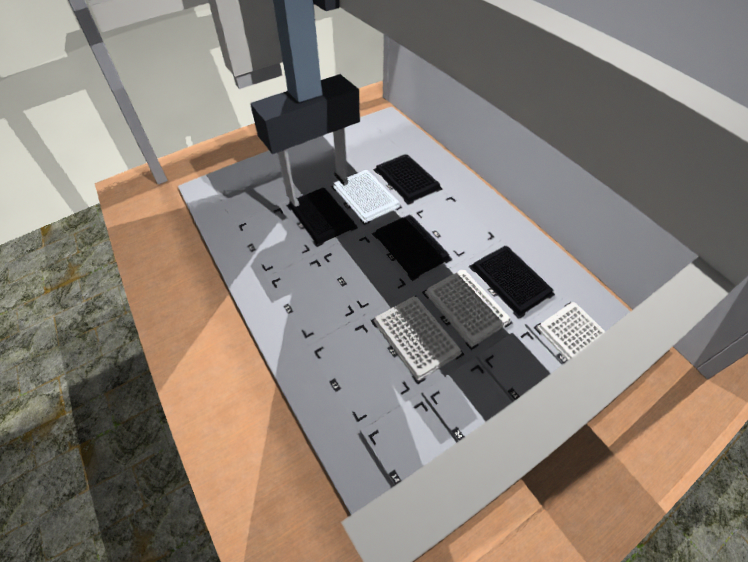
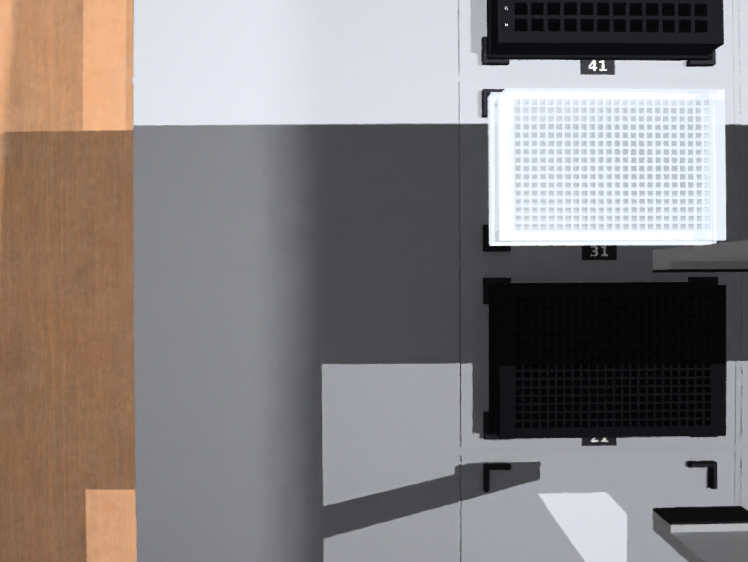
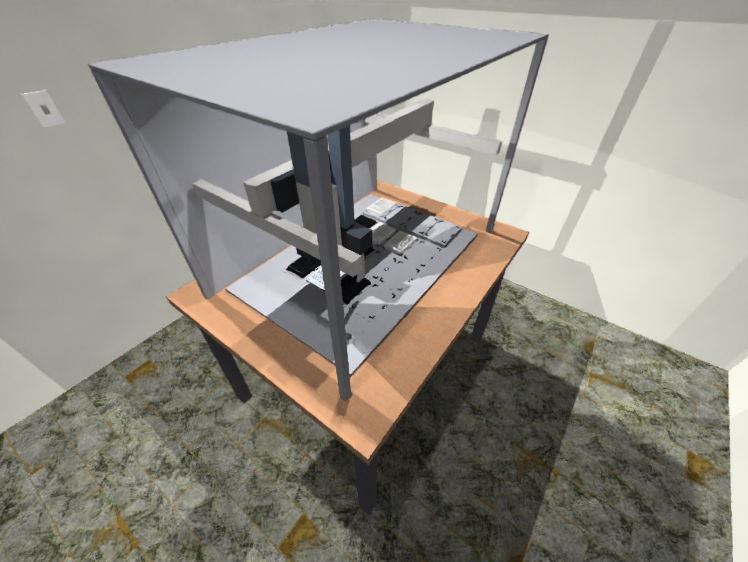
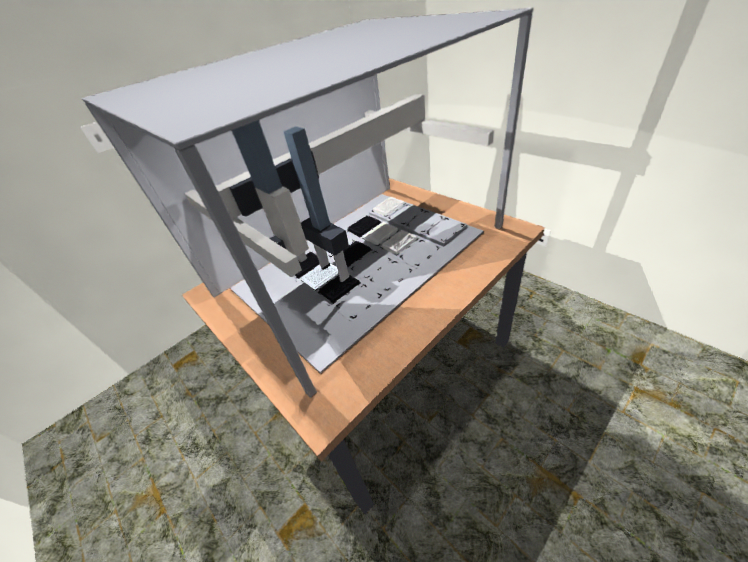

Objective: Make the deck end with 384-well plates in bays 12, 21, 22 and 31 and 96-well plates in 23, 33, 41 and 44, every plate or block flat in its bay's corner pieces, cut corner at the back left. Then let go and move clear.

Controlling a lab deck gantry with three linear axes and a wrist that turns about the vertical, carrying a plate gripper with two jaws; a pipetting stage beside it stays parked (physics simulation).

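Frame: origin at the robot's base, x ahead, y left, z up, level; millimetres.
Seen in the pictures: gripper, fingertip midpoint: (image 1: 317,190) (image 2: 697,390) (image 4: 335,273); robot's base, link origin: (image 1: 241,227) (image 3: 372,317) (image 4: 353,317).
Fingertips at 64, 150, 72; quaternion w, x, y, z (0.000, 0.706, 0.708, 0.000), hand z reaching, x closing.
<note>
Offsets run from my fingertips to a thing's top centre, as dx, dy, dz. "spot": to the spot under its first point.
My gripper (image 1: 318,190) (image 2: 701,389) (image 4: 333,273) is open, its jaws apart in front of and behind a black 384-well plate {+0, +0, -58} (image 1: 323,216) (image 2: 607,362) in bay 21, with the tips above it. That plate lies flat within its corner pieces; its cut corner is too dark to tell. A clear-white 384-well plate {+0, +107, -58} (image 1: 366,194) (image 2: 610,163) sits in bay 31, and a black 96-well plate {+0, +214, -58} (image 1: 408,177) (image 2: 610,27) in 41. Black 384-well plates sit in bay 32 {spot: +172, +102, -57} (image 1: 412,245) and bay 43 {spot: +332, +209, -59} (image 1: 512,279). White 96-well plates sit in 33 {+328, +107, -58} (image 1: 468,306), 23 (image 1: 417,335) and 44 {+492, +214, -43} (image 1: 571,329).
The parked pipetting stage (image 1: 244,45) (image 4: 284,223) hangs beside the gripper column. A grey crossbar (image 1: 532,416) hides part of the deck's right end. Bays 12, 22, 13 and 42 hold no plate. Frame posts (image 3: 329,271) stand at the table corners.
</note>
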